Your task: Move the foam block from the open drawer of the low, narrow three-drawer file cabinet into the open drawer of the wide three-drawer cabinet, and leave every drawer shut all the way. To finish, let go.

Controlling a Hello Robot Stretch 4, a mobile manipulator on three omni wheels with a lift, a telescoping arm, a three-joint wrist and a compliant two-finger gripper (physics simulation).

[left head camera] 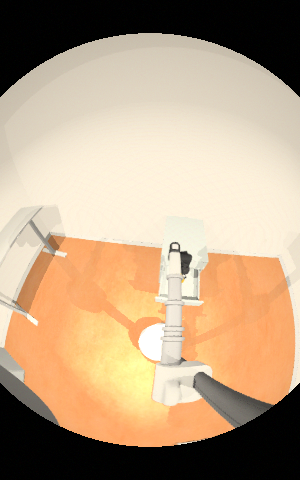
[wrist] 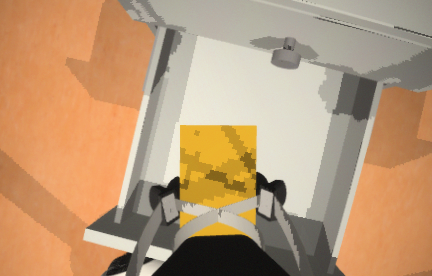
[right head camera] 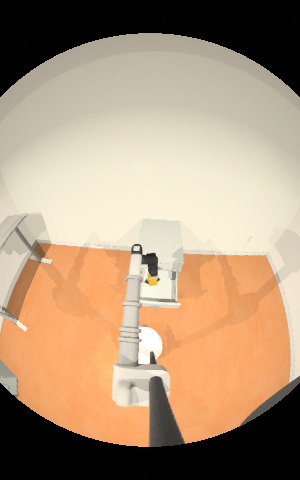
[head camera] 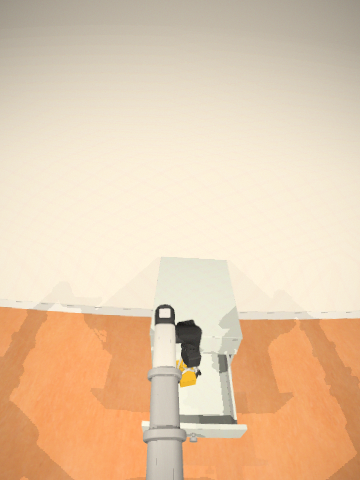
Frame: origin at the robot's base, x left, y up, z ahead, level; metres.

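Seen in the pictures: gripper, between the fingertips: (wrist: pixel 217 189) (right head camera: pixel 151 281) (head camera: pixel 186 378); robot's base, origin of its link: (left head camera: pixel 158 340) (right head camera: pixel 141 343).
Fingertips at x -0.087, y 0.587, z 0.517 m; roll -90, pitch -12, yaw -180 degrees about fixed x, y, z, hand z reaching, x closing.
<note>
Pixels of each thing's middle, then the offset from my fingertips to it. "pt": a spot on its surface instead.
- yellow foam block, middle of its body: (wrist: pixel 217 177) (head camera: pixel 185 372) (right head camera: pixel 151 278) dx +0.002, dy +0.021, dz +0.015 m
- knob, a spot on its surface: (wrist: pixel 286 58) pt dx -0.051, dy -0.035, dz +0.145 m
The yellow foam block (head camera: pixel 188 379) (right head camera: pixel 152 282) (wrist: pixel 218 155) is between the two fingertips of my gripper (head camera: pixel 189 372) (wrist: pixel 217 189), which is shut on it. In the wrist view, the gripper and block are over the open drawer (head camera: pixel 225 431) (right head camera: pixel 172 304) (wrist: pixel 295 110) and look raised above its floor. The low, narrow file cabinet (head camera: pixel 192 290) (left head camera: pixel 185 232) (right head camera: pixel 161 240) stands against the wall. In the wrist view, a knob (wrist: pixel 286 58) shows on its front, above the open drawer. The wide cabinet and its open drawer cannot be made out for certain.
A white table-like frame (left head camera: pixel 42 239) (right head camera: pixel 27 245) stands at the far left. A grey-white box-like thing (left head camera: pixel 12 369) (right head camera: pixel 8 382) shows in part at the lower left edge. My arm (head camera: pixel 165 400) (left head camera: pixel 173 315) (right head camera: pixel 131 315) reaches over the left side of the drawer.
</note>
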